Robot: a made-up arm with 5 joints.
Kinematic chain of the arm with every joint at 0, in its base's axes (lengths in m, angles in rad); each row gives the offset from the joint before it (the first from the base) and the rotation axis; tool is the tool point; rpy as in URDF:
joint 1: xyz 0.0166 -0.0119 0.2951 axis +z
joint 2: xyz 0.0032 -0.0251 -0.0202 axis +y
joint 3: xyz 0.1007 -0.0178 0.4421 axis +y
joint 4: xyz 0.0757 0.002 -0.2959 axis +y
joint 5: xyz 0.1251 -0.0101 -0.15 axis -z
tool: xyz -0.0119 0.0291 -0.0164 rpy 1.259 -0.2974 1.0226
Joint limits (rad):
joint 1: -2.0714..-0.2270
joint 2: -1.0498..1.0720
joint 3: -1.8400..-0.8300
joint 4: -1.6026..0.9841
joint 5: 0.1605..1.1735
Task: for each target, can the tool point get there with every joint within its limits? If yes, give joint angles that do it. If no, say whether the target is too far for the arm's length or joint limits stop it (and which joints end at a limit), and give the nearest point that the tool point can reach.
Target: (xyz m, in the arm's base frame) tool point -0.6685 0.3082 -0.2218
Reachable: no: joint limits stop it (at a limit: joint 1, joint 2, joint 3, joint 4, joint 5) | nearest point -0.1696 -0.2923 -0.1024 | short by 0.790 m
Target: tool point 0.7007 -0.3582 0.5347
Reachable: yes | joints -0.4377 0.3886 -1.3373 0.0808 0.9059
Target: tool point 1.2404 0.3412 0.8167
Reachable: no: too far | nearest point 0.8130 -0.2174 0.6748 | short by 0.718 m
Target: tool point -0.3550 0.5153 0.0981
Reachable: no: joint limits stop it (at a limit: joint 2, joint 3, joint 4, joint 5) | nearest point -0.2859 0.4172 0.7803 | short by 0.693 m
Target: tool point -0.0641 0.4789 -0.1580
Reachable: no: joint limits stop it (at a limit: joint 1, joint 2, joint 3, joint 4) | nearest point 0.3295 -0.1049 -0.0756 | short by 0.709 m
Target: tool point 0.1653 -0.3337 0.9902
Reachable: yes | joints -1.0733 -0.3007 -1.2320 -0.5008 0.8547
